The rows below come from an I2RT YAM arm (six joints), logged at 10 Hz.
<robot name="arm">
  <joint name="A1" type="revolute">
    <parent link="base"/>
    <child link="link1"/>
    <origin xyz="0 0 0.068" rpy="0 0 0"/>
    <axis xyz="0 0 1"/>
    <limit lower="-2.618" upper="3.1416"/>
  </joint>
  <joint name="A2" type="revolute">
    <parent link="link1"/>
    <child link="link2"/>
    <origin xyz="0.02 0.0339 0.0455" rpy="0 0 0"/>
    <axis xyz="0 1 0"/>
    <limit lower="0" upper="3.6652"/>
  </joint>
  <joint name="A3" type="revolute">
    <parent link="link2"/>
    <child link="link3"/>
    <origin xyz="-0.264 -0.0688 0" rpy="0 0 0"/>
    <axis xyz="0 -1 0"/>
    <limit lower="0" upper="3.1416"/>
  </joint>
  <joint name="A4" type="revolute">
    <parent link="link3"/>
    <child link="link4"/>
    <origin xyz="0.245 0.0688 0.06" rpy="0 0 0"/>
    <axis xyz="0 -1 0"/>
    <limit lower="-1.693" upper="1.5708"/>
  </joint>
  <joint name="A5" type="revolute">
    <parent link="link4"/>
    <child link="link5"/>
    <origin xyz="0.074 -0.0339 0.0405" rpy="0 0 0"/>
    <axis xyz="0 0 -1"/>
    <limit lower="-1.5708" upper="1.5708"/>
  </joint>
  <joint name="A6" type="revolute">
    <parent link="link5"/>
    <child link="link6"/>
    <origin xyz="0.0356 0 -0.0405" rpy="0 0 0"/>
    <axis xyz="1 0 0"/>
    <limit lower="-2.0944" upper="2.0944"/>
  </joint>
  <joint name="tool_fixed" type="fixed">
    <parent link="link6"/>
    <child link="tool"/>
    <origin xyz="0 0 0" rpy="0 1.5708 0"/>
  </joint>
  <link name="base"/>
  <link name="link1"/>
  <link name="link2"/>
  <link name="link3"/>
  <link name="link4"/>
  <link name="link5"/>
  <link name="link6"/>
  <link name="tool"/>
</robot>
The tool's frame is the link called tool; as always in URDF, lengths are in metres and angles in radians.
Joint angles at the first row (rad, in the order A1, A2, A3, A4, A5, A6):
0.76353, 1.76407, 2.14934, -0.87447, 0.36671, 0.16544
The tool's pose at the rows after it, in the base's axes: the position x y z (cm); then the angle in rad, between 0 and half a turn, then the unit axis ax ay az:
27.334, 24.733, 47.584, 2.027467, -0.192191, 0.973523, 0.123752
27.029, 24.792, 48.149, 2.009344, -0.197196, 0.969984, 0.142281
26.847, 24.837, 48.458, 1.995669, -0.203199, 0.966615, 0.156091
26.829, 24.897, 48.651, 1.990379, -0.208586, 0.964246, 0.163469
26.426, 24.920, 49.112, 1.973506, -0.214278, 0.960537, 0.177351
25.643, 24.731, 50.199, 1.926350, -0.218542, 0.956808, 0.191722
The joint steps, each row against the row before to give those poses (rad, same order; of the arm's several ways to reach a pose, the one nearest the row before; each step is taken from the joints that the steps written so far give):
0.00422, -0.00284, 0.01308, 0.01275, -0.02613, 0.00000
0.00526, -0.00582, 0.00677, 0.01750, -0.01824, -0.00131
0.00283, -0.00678, -0.00395, 0.02025, -0.01646, -0.00474
0.00034, 0.00186, 0.00686, 0.00579, -0.01263, -0.00519
0.00721, -0.01019, -0.00206, 0.01751, -0.01091, -0.00360
0.01228, -0.02025, 0.00259, 0.03145, 0.00557, -0.01336

